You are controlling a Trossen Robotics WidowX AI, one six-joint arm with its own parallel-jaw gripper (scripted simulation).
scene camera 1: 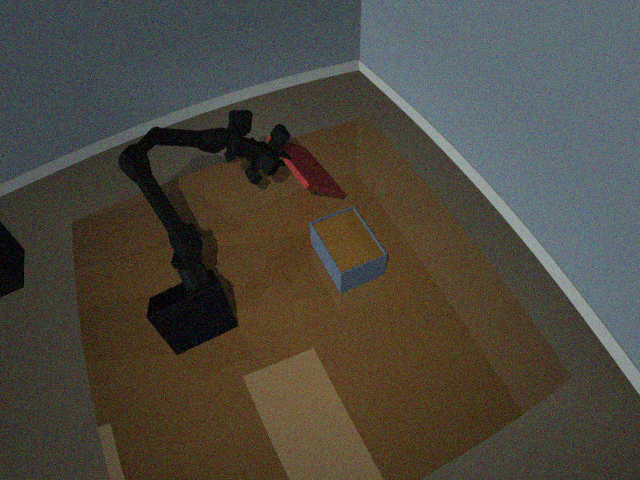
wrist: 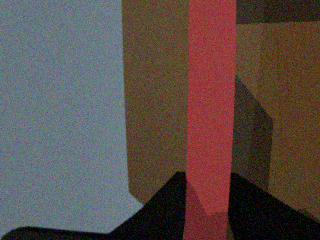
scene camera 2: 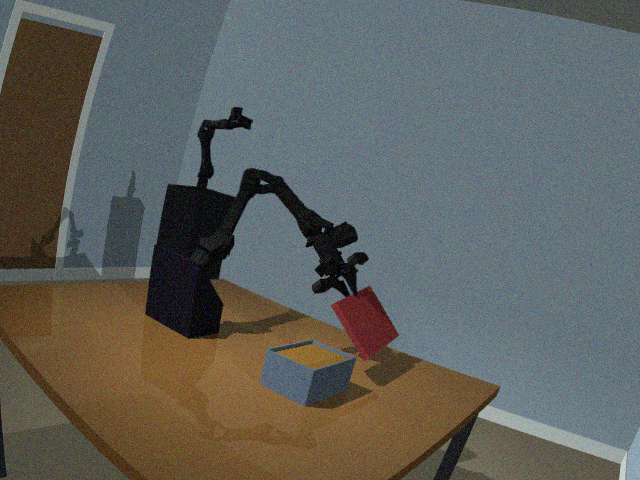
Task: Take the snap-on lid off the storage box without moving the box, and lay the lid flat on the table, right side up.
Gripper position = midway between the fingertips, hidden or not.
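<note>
In scene camera 2 a red lid (scene camera 2: 362, 316) is carried by the gripper (scene camera 2: 353, 297). Scene camera 1 shows the gripper (scene camera 1: 288, 161) together with the lid (scene camera 1: 308, 171), and the wrist view has both as well, the lid (wrist: 212, 38) and the gripper (wrist: 205, 181).
</note>
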